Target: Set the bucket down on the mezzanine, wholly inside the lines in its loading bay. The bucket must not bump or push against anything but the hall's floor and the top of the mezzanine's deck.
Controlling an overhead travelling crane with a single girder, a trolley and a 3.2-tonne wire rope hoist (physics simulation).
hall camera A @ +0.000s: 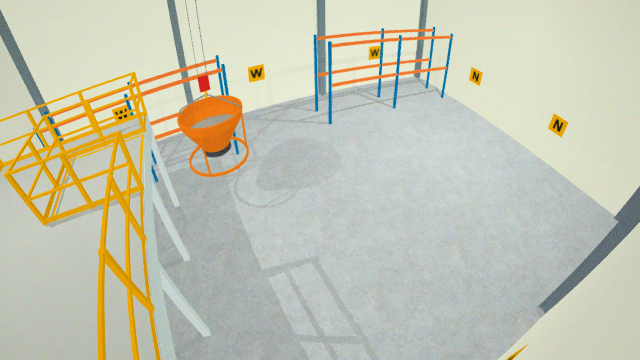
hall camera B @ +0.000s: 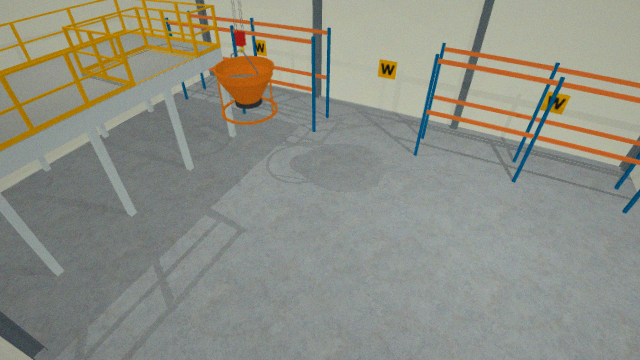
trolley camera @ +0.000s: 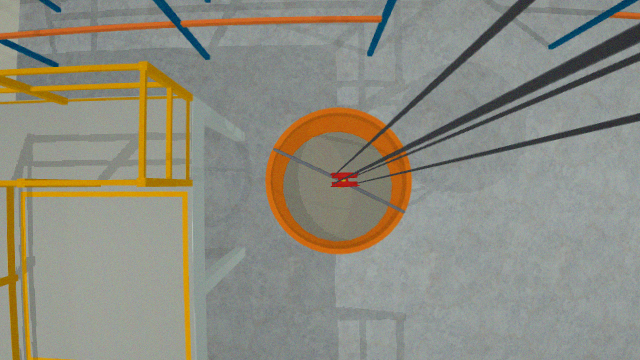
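Observation:
The orange bucket (hall camera A: 212, 135) (hall camera B: 244, 85) (trolley camera: 335, 217) hangs upright in the air from my hook (hall camera A: 206, 94) (hall camera B: 241, 49) (trolley camera: 344, 180), which holds its grey bail under the red block. Its ring foot is off the floor, and its shadow lies apart from it. In the trolley camera the bucket is right of the mezzanine (hall camera A: 155, 280) (hall camera B: 150, 90) (trolley camera: 198, 225), with a gap between its rim and the deck's edge. The yellow lines of the loading bay (trolley camera: 186, 275) lie on the deck, lower left of the bucket; their lower end is partly cut off.
Yellow railings (hall camera A: 90, 115) (hall camera B: 18, 103) (trolley camera: 143, 125) stand on the deck, with a corner directly above the bay in the trolley camera. A blue and orange rack (hall camera A: 180, 81) (hall camera B: 285, 35) (trolley camera: 280, 21) stands behind the bucket by the W wall. A second rack (hall camera A: 360, 80) (hall camera B: 480, 125) stands farther right.

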